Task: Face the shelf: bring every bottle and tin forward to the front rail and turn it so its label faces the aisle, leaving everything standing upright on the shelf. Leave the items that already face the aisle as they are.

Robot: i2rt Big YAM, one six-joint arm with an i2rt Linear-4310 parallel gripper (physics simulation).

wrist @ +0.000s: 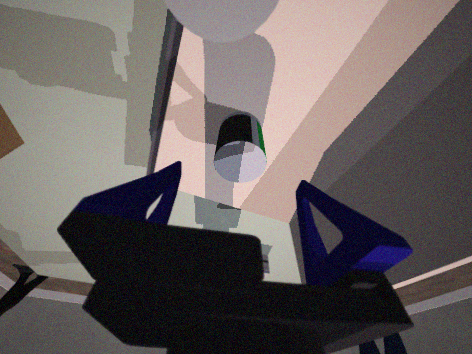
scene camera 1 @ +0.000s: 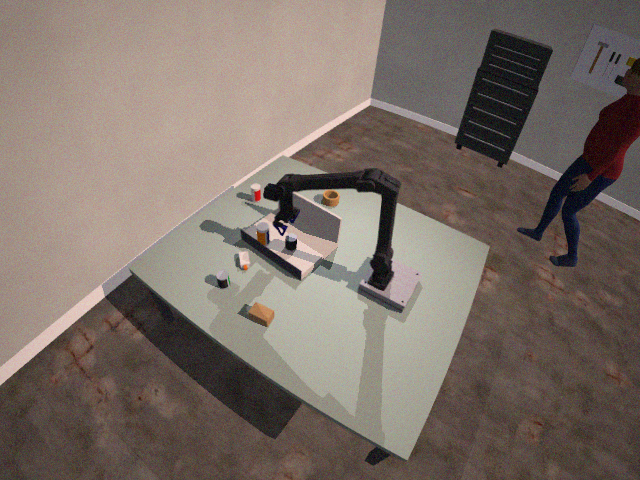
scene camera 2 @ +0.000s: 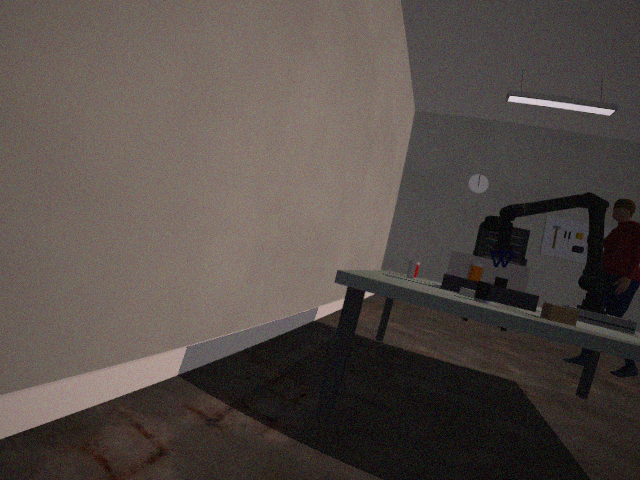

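Where they show: gripper, fingertip midpoint: [wrist: 241, 177] [scene camera 1: 287, 229] [scene camera 2: 499, 267]; arm's base, link origin: [scene camera 1: 380, 278] [scene camera 2: 591, 311].
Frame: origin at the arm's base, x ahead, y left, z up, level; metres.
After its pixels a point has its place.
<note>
The shelf [scene camera 1: 321, 223] {x 0.390, y -0.103, z 0.051 m} [scene camera 2: 516, 298] {x 0.400, y 0.175, z -0.018 m} [wrist: 310, 55] {x 0.557, y 0.029, z -0.016 m} has a pale floor, a dark front rail and a tall back panel. An orange bottle [scene camera 1: 262, 235] {x 0.564, y 0.146, z 0.063 m} [scene camera 2: 475, 272] {x 0.585, y 0.151, z 0.049 m} with a grey top stands upright on it near the rail; in the wrist view its round top [wrist: 225, 17] {x 0.563, y 0.114, z 0.093 m} is cut by the upper edge. A smaller black tin [scene camera 1: 291, 242] {x 0.436, y 0.090, z 0.047 m} [scene camera 2: 500, 282] {x 0.460, y 0.096, z 0.032 m} [wrist: 237, 131] {x 0.477, y 0.081, z 0.036 m} with a pale lid stands upright on the shelf. A green strip shows on its side toward the back panel. My gripper [scene camera 1: 280, 228] {x 0.473, y 0.075, z 0.100 m} [scene camera 2: 500, 263] {x 0.473, y 0.075, z 0.100 m} [wrist: 241, 177] {x 0.473, y 0.075, z 0.100 m} is open and empty above the shelf, apart from both.
On the table [scene camera 1: 330, 351] {x 0.014, y 0.417, z -0.054 m} are a red-and-white can [scene camera 1: 255, 192] {x 0.846, y -0.132, z 0.020 m} [scene camera 2: 416, 269] {x 0.845, y -0.133, z 0.000 m}, a white item with an orange end [scene camera 1: 243, 258] {x 0.599, y 0.255, z -0.026 m}, another black tin [scene camera 1: 222, 279] {x 0.567, y 0.430, z 0.015 m}, an orange-brown block [scene camera 1: 261, 314] {x 0.325, y 0.459, z -0.004 m} [scene camera 2: 559, 313] {x 0.349, y 0.480, z -0.026 m} and a wooden ring [scene camera 1: 331, 202] {x 0.477, y -0.362, z -0.023 m}. A person [scene camera 1: 610, 139] stands beyond the table.
</note>
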